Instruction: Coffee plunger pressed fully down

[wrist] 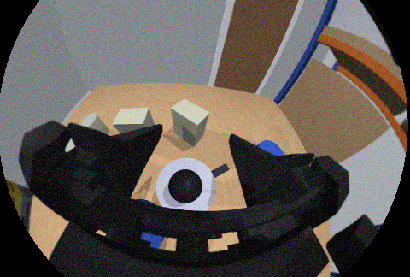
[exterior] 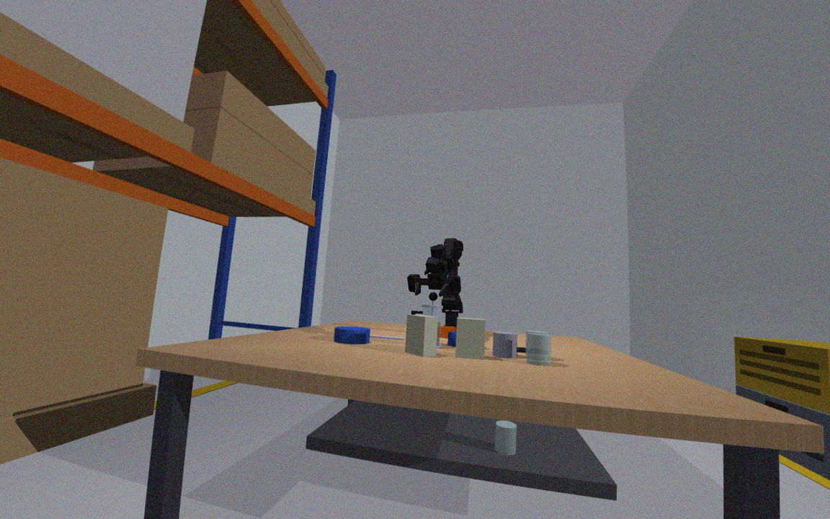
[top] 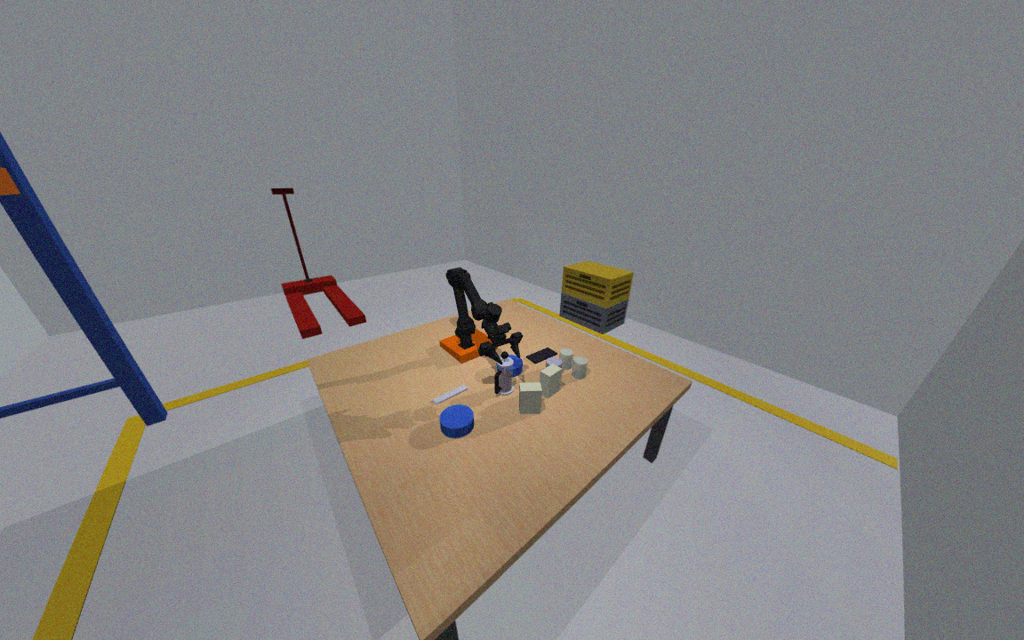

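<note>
The coffee press lies 50 mm behind my gripper tip and 90 mm below it. From my gripper tip the other things lie so: thin pale strip: 170 mm behind, 180 mm to the right, 170 mm below; then dark flat pad: 140 mm behind, 320 mm to the left, 170 mm below.
</note>
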